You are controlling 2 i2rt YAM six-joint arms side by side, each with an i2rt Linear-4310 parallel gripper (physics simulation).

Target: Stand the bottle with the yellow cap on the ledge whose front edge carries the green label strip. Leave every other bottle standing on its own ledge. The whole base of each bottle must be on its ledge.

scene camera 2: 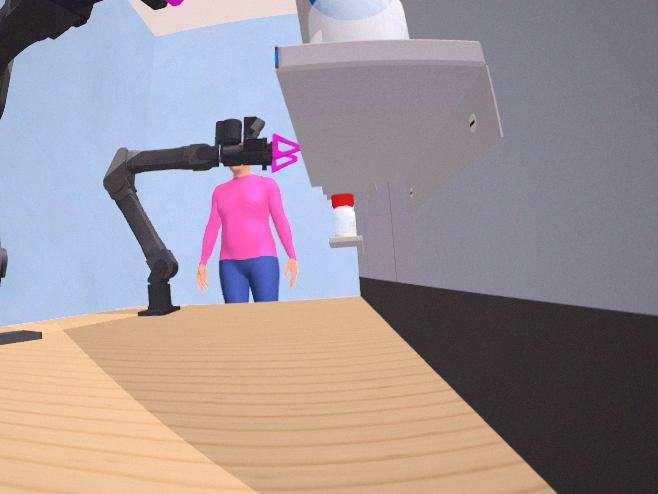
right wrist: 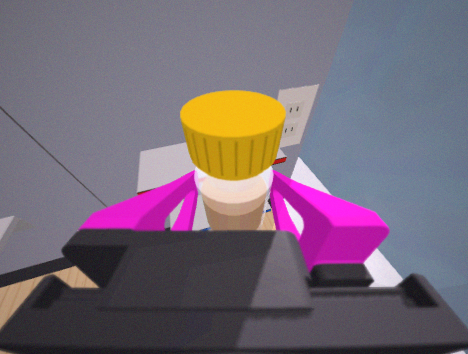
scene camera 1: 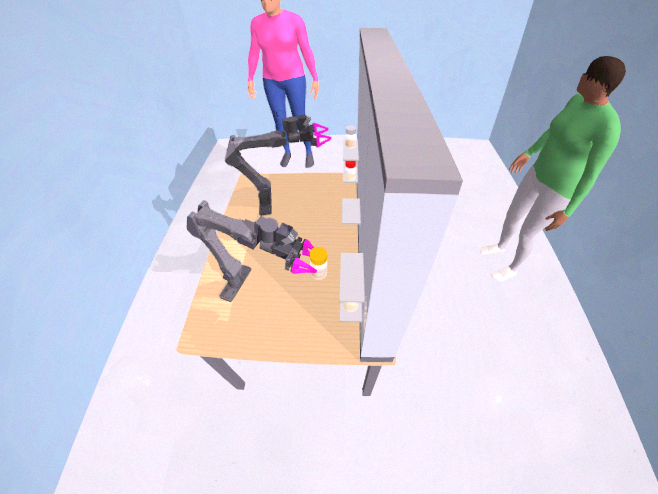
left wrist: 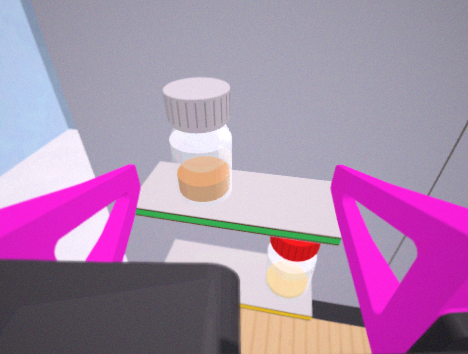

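Where they show: left gripper, fingertip midpoint: (scene camera 2: 299,153) (scene camera 1: 329,133) (left wrist: 235,176); right gripper, fingertip midpoint: (right wrist: 233,177) (scene camera 1: 319,264); left arm's base, origin of the base link: (scene camera 2: 160,312) (scene camera 1: 265,203); right arm's base, origin of the base link: (scene camera 1: 236,283).
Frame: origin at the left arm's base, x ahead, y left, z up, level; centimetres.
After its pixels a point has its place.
Observation:
The yellow-capped bottle (scene camera 1: 318,256) {x 23.9, y -77.5, z 41.6 cm} (right wrist: 233,135) {x 21.7, y -75.2, z 41.8 cm} is upright between the fingers of my right gripper (scene camera 1: 314,260) {x 24.2, y -76.5, z 36.1 cm} (right wrist: 233,177) {x 24.2, y -76.5, z 36.1 cm}, which is shut on it. It is held in the air in front of the wall, away from the ledges. The green-label ledge (scene camera 1: 350,154) {x 48.6, y -5.4, z 30.0 cm} (left wrist: 280,206) {x 47.7, y -4.1, z 30.0 cm} carries a grey-capped bottle (scene camera 1: 350,137) {x 49.7, y 0.8, z 36.3 cm} (left wrist: 200,145) {x 47.9, y 3.1, z 36.5 cm} at its left in the left wrist view; its right part is bare. My left gripper (scene camera 1: 330,134) {x 39.1, y 0.2, z 40.0 cm} (left wrist: 235,176) {x 39.1, y 0.2, z 40.0 cm} is open and empty, in front of that ledge. A red-capped bottle (scene camera 1: 350,165) {x 47.9, y -9.0, z 25.7 cm} (scene camera 2: 344,219) {x 48.0, y -9.2, z 20.1 cm} (left wrist: 292,270) {x 45.9, y -6.0, z 22.3 cm} stands on the yellow-label ledge (scene camera 2: 345,242) {x 48.2, y -7.5, z 14.8 cm} (left wrist: 215,265) below.
A red-label ledge (scene camera 1: 351,276) {x 34.3, y -78.7, z 30.0 cm} (right wrist: 160,165) {x 35.7, y -71.3, z 30.0 cm} is bare on top. Below it, a bottle (scene camera 1: 350,305) {x 33.0, y -84.6, z 20.8 cm} (scene camera 2: 356,21) {x 32.9, y -84.6, z 19.5 cm} stands on the blue-label ledge (scene camera 1: 350,315) {x 32.9, y -86.0, z 15.9 cm} (scene camera 2: 382,54) {x 32.6, y -88.1, z 15.2 cm}. Another bare ledge (scene camera 1: 350,211) {x 41.7, y -39.9, z 22.9 cm} sits mid-wall. The wall (scene camera 1: 372,132) {x 40.1, y -70.6, z 77.7 cm} rises behind the ledges.

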